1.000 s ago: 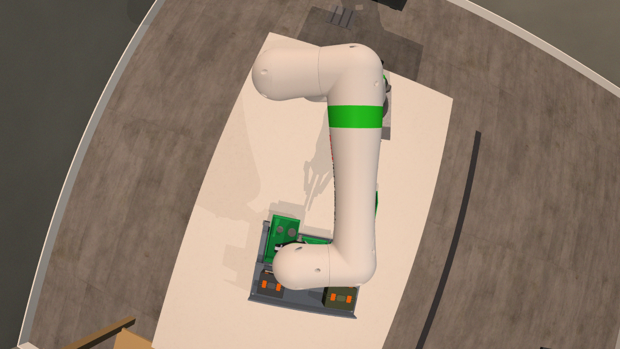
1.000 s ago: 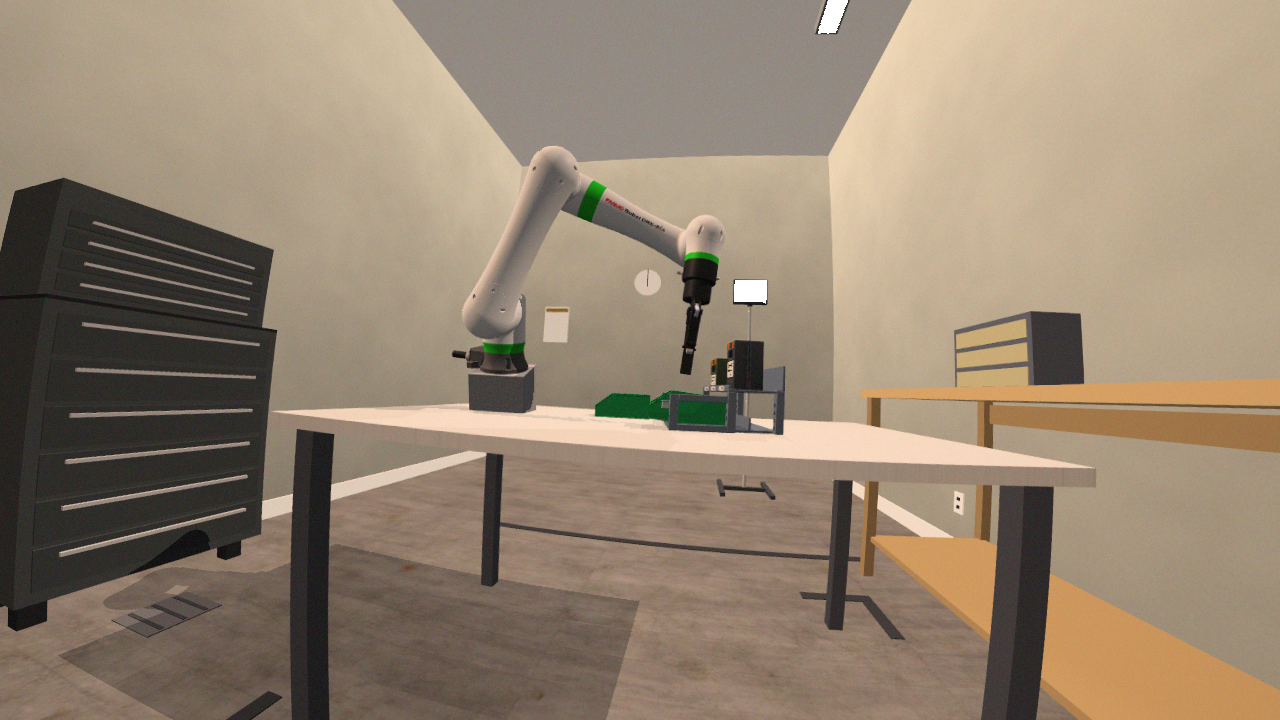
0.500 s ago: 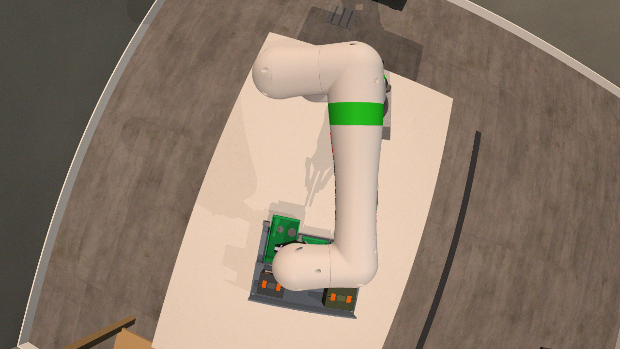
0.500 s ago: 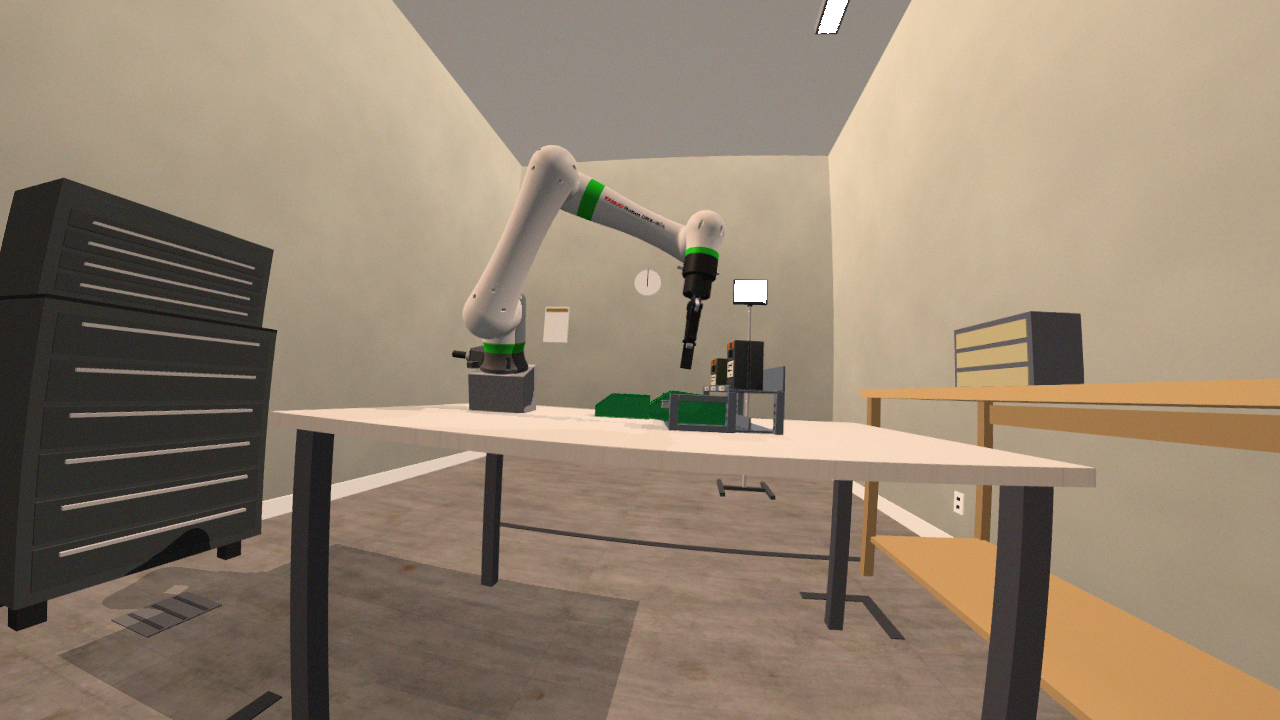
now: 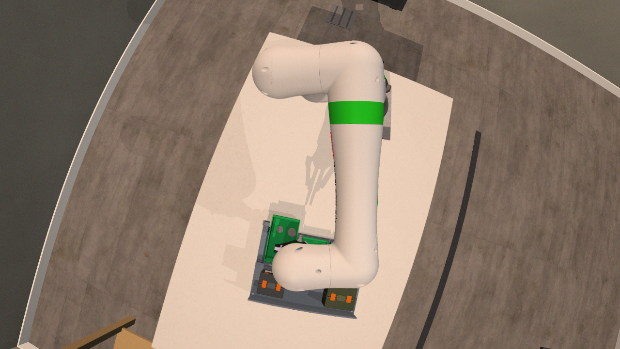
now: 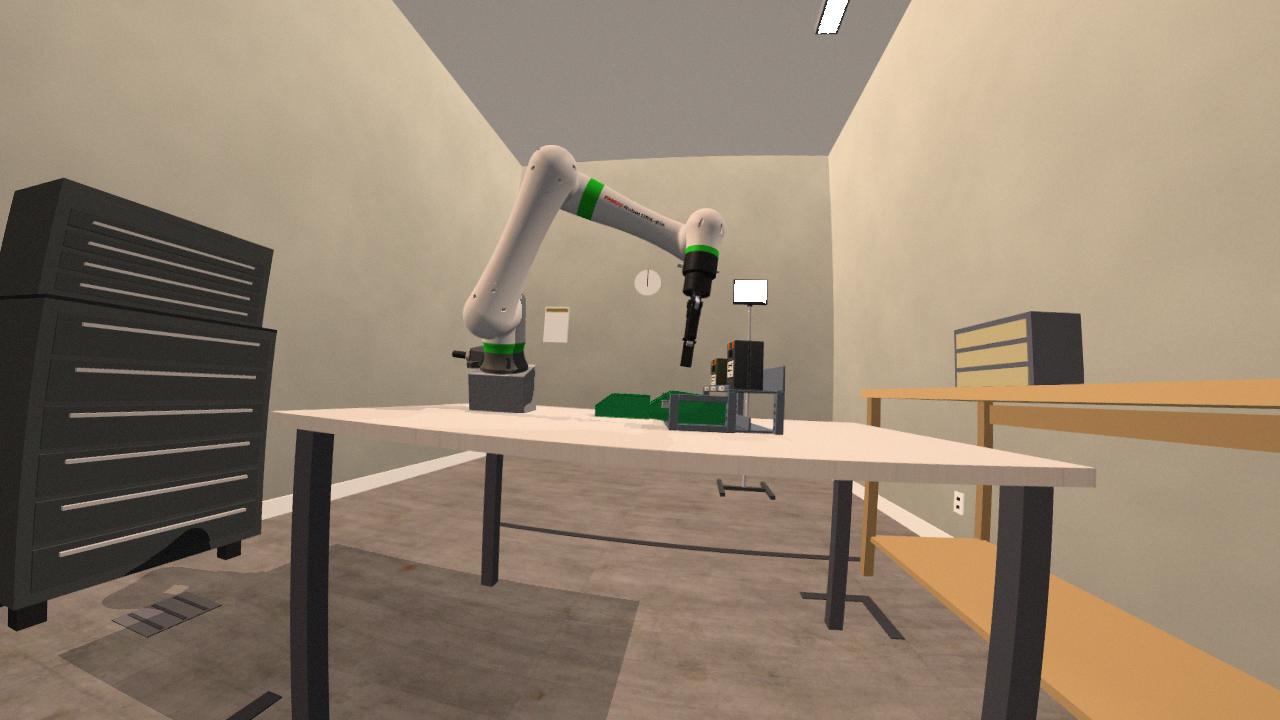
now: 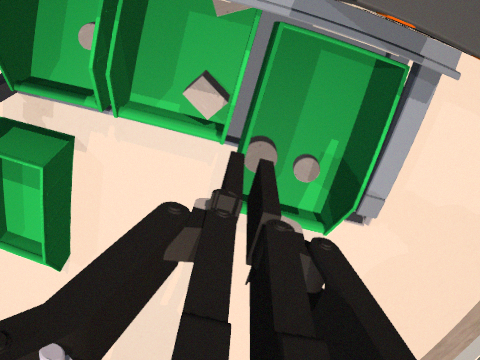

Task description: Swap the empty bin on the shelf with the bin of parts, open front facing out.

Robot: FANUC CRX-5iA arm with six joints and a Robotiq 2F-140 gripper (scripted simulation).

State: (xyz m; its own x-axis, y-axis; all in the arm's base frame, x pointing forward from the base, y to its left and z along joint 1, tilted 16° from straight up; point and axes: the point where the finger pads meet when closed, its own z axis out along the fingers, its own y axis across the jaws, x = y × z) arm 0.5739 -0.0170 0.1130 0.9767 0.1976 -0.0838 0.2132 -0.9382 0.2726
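Now: the grey cube 1 cm behind my hand, 4 cm to the left of it and 17 cm below it. From my hand the other things lie so: grey shelf 6 cm ahead, 8 cm to the left, 12 cm below.
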